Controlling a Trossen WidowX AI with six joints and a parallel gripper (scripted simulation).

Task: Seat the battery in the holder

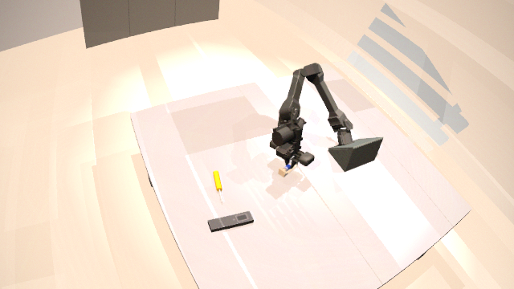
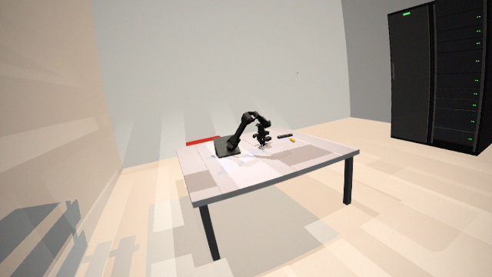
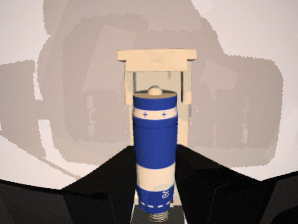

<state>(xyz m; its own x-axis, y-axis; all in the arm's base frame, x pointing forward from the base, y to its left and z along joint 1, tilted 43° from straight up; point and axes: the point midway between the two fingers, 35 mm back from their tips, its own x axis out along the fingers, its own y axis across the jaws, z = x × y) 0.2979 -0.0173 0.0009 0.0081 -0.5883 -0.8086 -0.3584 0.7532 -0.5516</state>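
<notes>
My gripper tip is 1 cm below the blue-and-cream battery. From my gripper tip the other things lie so: yellow-handled screwdriver (31 cm ahead, 1 cm to the right); then dark remote (33 cm ahead, 15 cm to the left).
</notes>
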